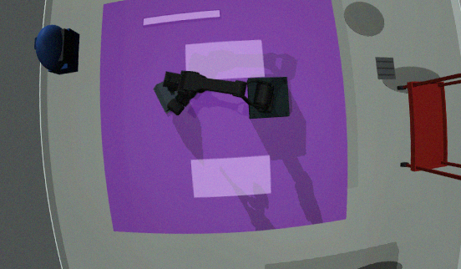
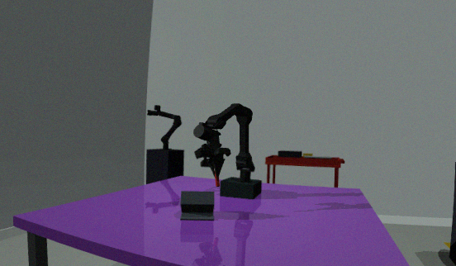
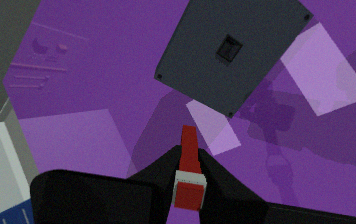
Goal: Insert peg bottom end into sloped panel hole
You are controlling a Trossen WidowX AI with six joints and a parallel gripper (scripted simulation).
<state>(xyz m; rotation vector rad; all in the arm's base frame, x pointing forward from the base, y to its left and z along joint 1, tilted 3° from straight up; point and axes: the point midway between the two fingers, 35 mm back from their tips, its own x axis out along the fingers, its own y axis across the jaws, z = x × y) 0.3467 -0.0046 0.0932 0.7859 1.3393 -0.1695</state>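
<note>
Now: gripper tip 10 cm above the sloped panel, 9 cm short of it and 4 cm to the left of it. From my gripper tip the other things lie so: red peg (2 cm above, 1 cm behind).
</note>
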